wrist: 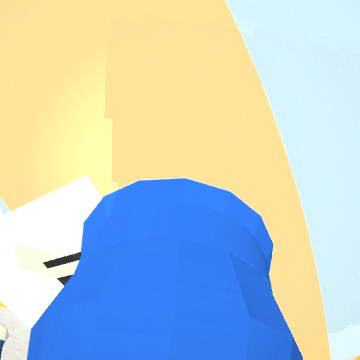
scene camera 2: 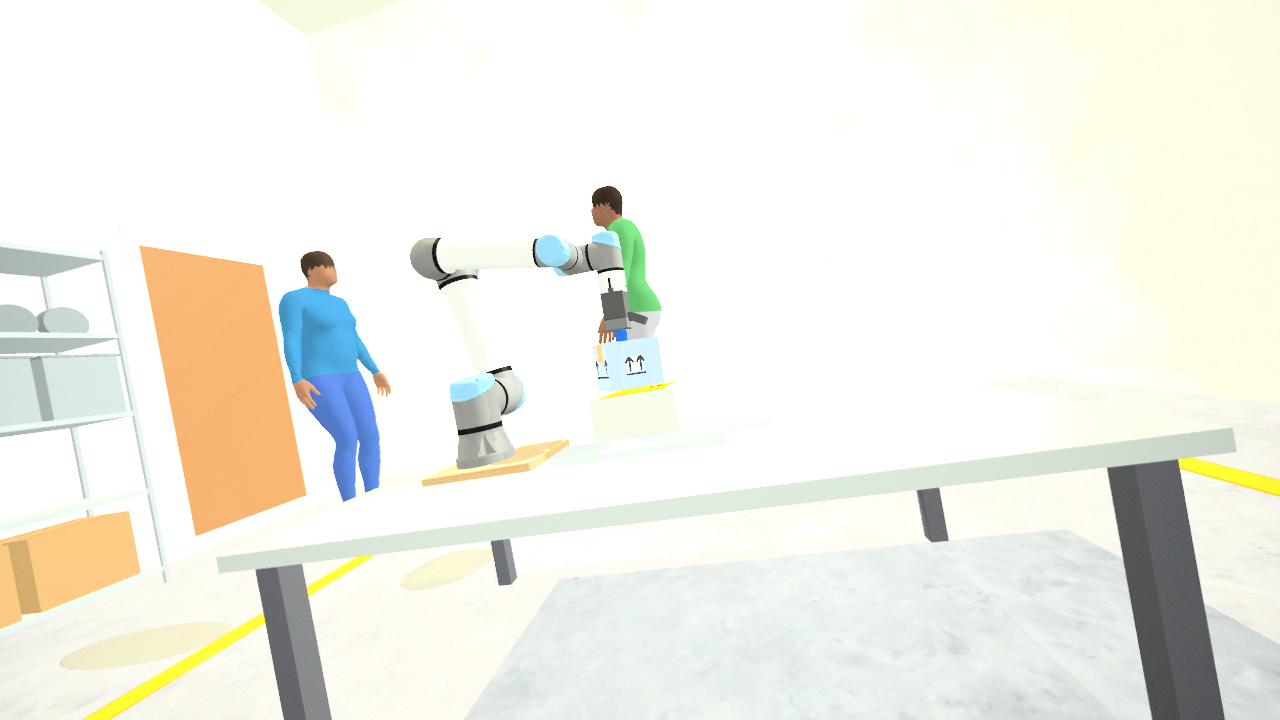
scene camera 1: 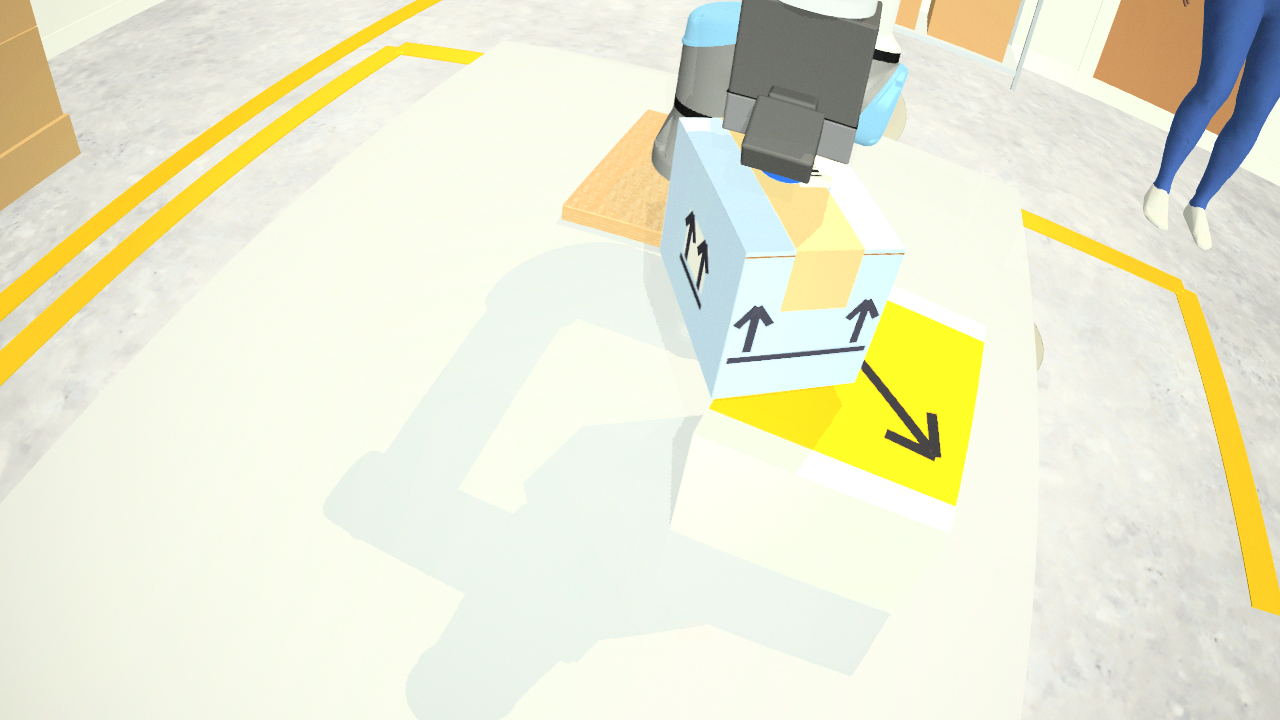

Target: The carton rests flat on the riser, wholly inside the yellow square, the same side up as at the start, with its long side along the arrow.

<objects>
A carton (scene camera 2: 621, 365): 124 cm from the lens. A white riser (scene camera 2: 659, 408): 130 cm from the lens.
</objects>
